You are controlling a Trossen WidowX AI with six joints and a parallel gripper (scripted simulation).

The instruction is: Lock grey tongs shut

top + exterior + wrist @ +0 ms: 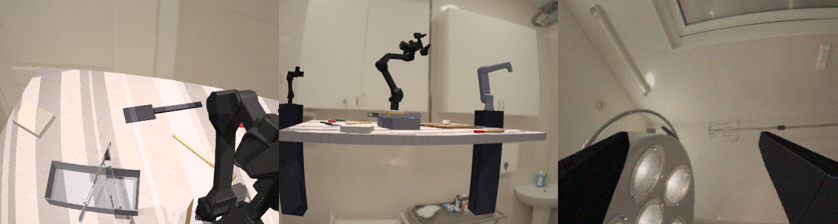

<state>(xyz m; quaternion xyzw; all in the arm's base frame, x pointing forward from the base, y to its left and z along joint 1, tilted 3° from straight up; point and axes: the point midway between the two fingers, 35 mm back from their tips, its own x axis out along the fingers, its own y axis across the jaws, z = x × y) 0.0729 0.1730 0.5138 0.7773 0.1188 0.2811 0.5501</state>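
My gripper tip is 590 mm above the grey roasting tin, 280 mm short of it and 230 mm to the left of it. Also, from my gripper tip: black spatula: 650 mm to the right, 620 mm below, 160 mm ahead; then wooden board: 610 mm below, 120 mm to the left, 90 mm ahead; then white object: 600 mm below, 400 mm behind, 260 mm to the left.
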